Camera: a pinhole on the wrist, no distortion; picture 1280 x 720 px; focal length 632.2 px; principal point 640.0 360.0 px. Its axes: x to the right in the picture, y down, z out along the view. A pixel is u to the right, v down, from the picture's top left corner.
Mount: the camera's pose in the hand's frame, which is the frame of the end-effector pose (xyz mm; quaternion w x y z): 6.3 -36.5 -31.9 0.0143 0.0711 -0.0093 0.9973
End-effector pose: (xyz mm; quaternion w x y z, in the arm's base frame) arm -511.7 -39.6 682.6 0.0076 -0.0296 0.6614 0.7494
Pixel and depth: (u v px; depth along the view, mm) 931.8 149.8 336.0
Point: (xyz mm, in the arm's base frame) -430.4 275.9 799.7
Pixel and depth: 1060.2 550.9 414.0
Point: -307.0 398.0 584.3
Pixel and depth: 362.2 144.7 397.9
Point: -766.9 279.5 796.6
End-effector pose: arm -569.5 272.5 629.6 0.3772 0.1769 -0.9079 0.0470
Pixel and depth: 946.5 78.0 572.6
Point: -915.3 397.4 102.5
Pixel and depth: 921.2 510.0 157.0
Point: -604.3 185.3 502.3
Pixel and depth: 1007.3 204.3 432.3
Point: -767.2 291.8 199.9
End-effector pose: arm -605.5 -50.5 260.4 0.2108 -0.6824 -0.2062 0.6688
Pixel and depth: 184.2 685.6 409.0
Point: -925.7 368.1 114.7
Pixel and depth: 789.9 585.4 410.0
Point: -991.3 89.3 390.1
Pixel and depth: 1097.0 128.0 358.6
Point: -971.5 -234.6 362.5
